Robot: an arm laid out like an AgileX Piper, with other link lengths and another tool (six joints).
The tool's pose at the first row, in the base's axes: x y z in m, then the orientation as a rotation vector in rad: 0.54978, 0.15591, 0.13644, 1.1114, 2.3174, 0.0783
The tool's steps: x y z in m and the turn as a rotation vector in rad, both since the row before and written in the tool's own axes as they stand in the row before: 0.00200, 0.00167, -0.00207, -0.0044, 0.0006, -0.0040; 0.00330, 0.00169, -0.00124, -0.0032, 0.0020, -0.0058; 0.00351, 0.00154, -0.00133, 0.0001, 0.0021, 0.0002; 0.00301, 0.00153, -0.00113, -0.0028, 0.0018, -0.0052; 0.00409, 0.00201, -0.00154, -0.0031, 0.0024, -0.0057; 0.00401, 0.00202, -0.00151, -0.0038, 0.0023, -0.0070; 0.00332, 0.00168, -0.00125, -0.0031, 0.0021, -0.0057; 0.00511, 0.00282, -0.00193, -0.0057, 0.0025, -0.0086
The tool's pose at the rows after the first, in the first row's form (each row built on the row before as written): 0.54890, 0.15885, 0.13773, 1.1047, 2.3188, 0.0822; 0.54779, 0.16260, 0.13773, 1.0967, 2.3228, 0.0848; 0.54640, 0.16641, 0.13766, 1.0974, 2.3246, 0.0860; 0.54535, 0.16981, 0.13766, 1.0903, 2.3281, 0.0883; 0.54385, 0.17438, 0.13764, 1.0826, 2.3323, 0.0911; 0.54238, 0.17888, 0.13764, 1.0730, 2.3369, 0.0941; 0.54114, 0.18260, 0.13764, 1.0652, 2.3408, 0.0967; 0.53935, 0.18848, 0.13771, 1.0528, 2.3458, 0.1015
